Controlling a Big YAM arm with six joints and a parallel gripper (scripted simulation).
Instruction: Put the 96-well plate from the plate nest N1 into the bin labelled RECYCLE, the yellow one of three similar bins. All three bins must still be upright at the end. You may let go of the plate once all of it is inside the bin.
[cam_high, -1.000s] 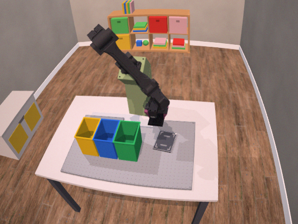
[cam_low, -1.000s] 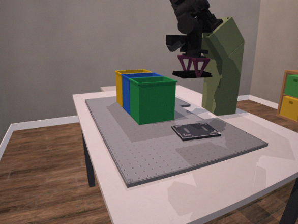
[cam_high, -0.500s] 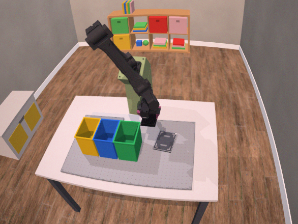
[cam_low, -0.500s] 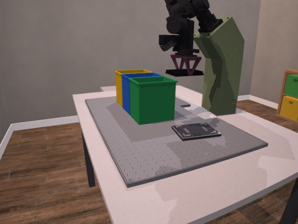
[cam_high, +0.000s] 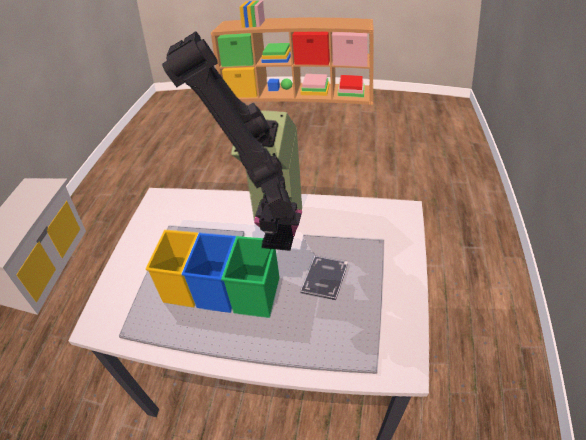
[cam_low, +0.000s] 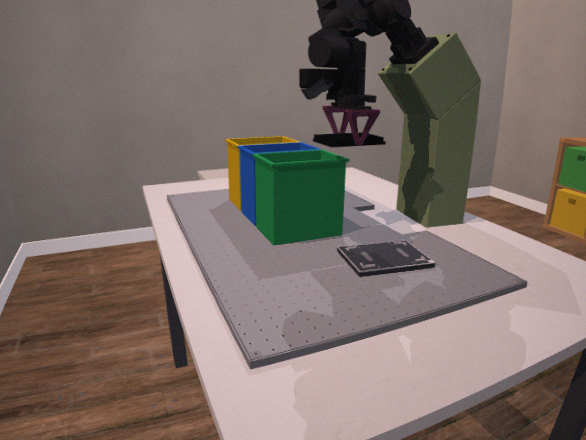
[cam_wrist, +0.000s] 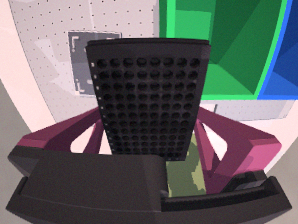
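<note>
My hand is 12 cm short of the yellow bin, 33 cm to the left of it and 14 cm above it. Round my hand: black 96-well plate: right at my hand; plate nest N1: 4 cm behind, 12 cm to the left, 22 cm below; green bin: 9 cm ahead, 7 cm to the right, 14 cm below.
</note>
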